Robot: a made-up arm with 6 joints.
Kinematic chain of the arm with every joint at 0, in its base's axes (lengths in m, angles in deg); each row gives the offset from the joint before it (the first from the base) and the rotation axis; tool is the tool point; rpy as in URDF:
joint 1: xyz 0 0 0.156 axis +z
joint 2: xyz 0 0 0 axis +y
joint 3: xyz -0.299 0 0.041 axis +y
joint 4: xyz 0.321 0 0.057 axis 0.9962 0 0.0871
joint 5: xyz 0 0 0 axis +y
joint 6: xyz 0.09 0 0.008 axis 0.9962 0 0.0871
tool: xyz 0 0 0 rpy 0 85 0
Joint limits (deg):
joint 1: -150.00..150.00
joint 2: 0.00..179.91
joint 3: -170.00..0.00
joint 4: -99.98..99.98
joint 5: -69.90..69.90
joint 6: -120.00..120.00
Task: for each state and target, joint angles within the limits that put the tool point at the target. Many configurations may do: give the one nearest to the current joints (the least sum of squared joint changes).
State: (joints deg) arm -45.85 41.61 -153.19 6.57 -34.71 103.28
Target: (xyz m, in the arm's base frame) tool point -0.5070 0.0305 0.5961
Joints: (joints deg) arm -5.52 43.92 -170.00 13.08 -64.27 103.28
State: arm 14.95 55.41 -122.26 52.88 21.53 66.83
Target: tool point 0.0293 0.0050 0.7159
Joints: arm 4.38 38.61 -85.08 51.82 2.30 66.83
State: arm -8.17 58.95 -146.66 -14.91 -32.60 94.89
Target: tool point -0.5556 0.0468 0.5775
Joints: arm -3.26 35.66 -165.48 -14.05 -43.51 94.89
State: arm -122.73 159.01 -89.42 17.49 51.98 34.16
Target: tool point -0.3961 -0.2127 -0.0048
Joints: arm -150.00 140.71 -84.37 -10.09 61.05 34.16
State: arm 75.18 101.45 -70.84 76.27 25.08 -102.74
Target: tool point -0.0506 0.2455 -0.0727
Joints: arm 92.32 136.46 -39.38 73.90 27.99 -102.74
